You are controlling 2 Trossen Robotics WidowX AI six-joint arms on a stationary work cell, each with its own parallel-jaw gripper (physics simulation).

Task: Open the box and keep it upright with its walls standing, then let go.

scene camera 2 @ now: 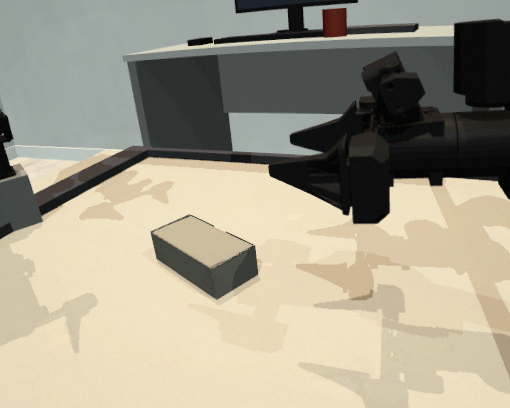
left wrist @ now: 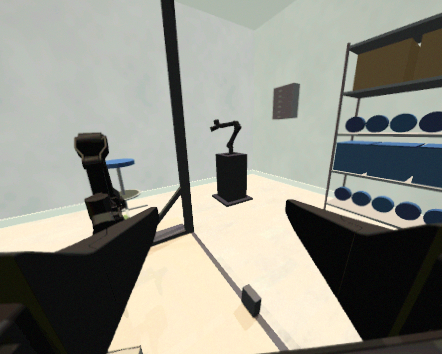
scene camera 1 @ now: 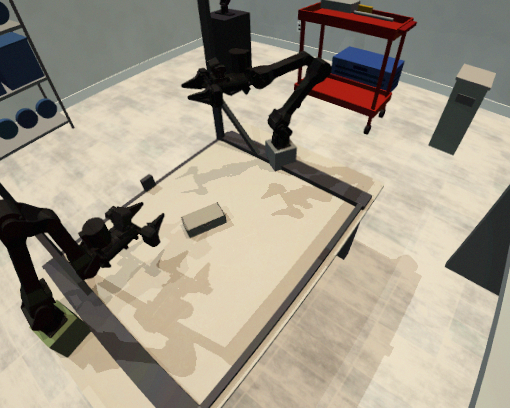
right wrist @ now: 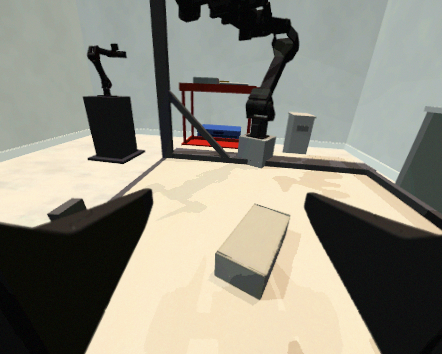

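A small closed box lies flat and upright on the table, with a tan lid and dark grey side walls. A corner of the box shows at the bottom edge of the left wrist view. My right gripper is open and empty, above the table to the left of the box in scene camera 1. In the right wrist view the box shows between and beyond its fingers. My left gripper is open and empty, high above the far side of the table.
The table has a dark frame around its edge and an upright post at a corner. A small dark block sits at the table's edge. A red cart stands behind.
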